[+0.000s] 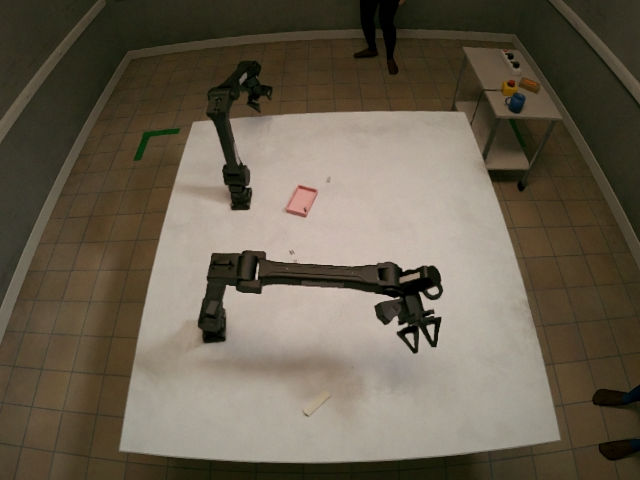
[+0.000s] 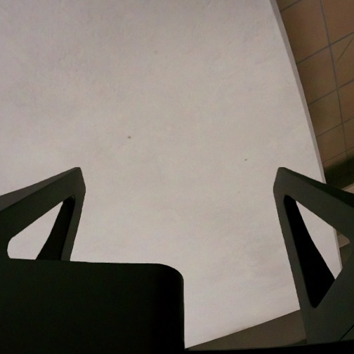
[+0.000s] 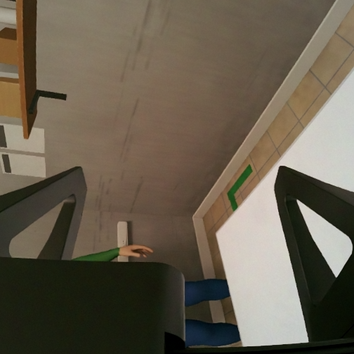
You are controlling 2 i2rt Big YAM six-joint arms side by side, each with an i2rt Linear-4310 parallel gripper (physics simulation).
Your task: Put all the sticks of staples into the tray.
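Places are measured from the left arm's base along level axes (x ahead, y left, z up), in millimetres.
Pixels of known places: left gripper, fingertip midpoint: (image 1: 265, 106); right gripper, fingertip midpoint: (image 1: 424, 350); left arm's base at its link origin: (image 1: 241, 199); right arm's base at its link origin: (image 1: 214, 327).
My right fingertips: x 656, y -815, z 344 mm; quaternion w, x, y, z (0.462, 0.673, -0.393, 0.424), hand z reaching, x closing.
Observation:
For each thing: its top centre in the pictures, then the offset to it from my right fingertips. Level surfaces: height alone.
- pink tray at its top centre: (image 1: 301, 198) 316 mm down, 377 mm back, 787 mm left
- small dark piece at its top centre: (image 1: 305, 208) 328 mm down, 362 mm back, 741 mm left
- small grey piece at its top centre: (image 1: 328, 179) 338 mm down, 259 mm back, 919 mm left
- flat cream strip at its top centre: (image 1: 315, 403) 334 mm down, 311 mm back, 78 mm right
- white table at its surface level: 344 mm down
A pink tray (image 1: 295, 212) lies on the table, with a small dark piece (image 1: 305, 209) in its near end, probably a stick of staples. A small grey piece (image 1: 328, 179) lies behind and to the right of the tray. Small dark pieces (image 1: 291, 252) lie in front of the tray, beside the right arm's long link, which may hide more. All are too small to identify surely. My left gripper (image 1: 263, 101) (image 2: 179, 177) is open and empty above the table's back left edge. My right gripper (image 1: 425, 348) (image 3: 179, 176) is open and empty, raised over the right front of the table.
A flat cream strip (image 1: 316, 404) lies near the front of the white table (image 1: 392, 413). The right arm stretches across the table in front of the tray. A trolley (image 1: 509, 117) with a blue mug (image 1: 515, 102) stands at the back right. People stand beyond the table.

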